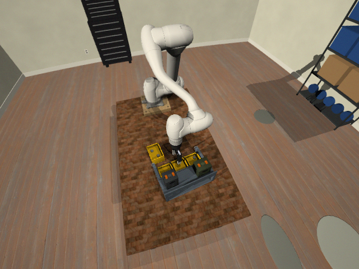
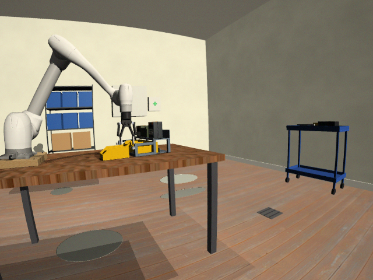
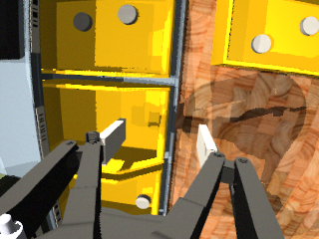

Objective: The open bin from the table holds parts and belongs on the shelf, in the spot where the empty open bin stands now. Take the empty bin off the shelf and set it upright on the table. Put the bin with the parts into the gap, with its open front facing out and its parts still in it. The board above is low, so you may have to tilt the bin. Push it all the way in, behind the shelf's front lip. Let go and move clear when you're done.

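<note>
My gripper is now 70 mm above the shelf lip and 10 mm past it. The rest, counted from my hand: dark box (200 mm ahead, 80 mm to the right, 80 mm above); then board (180 mm ahead, 40 mm to the left, 20 mm above); then green box (150 mm to the left, 150 mm ahead, 70 mm above).
</note>
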